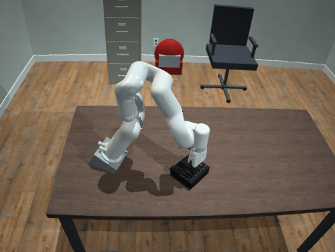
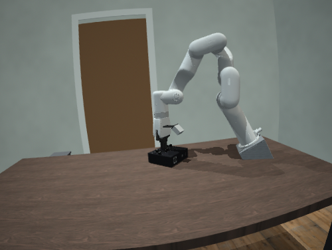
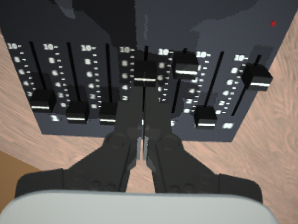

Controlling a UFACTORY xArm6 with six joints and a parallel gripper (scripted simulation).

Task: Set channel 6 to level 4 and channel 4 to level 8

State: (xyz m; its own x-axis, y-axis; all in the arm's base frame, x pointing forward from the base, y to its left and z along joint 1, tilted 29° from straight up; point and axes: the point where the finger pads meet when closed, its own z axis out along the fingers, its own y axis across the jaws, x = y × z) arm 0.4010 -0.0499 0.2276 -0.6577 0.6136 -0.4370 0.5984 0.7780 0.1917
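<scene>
Now: the channel 4 fader cap 2 cm behind my hand, 1 cm to the left of it and 1 cm below it. The rest, counted from my hand: channel 6 cap 4 cm ahead, 2 cm to the left, 1 cm below; channel 3 cap 1 cm behind, 3 cm to the right, 1 cm below; channel 5 cap 1 cm behind, 3 cm to the left, 1 cm below.
</scene>
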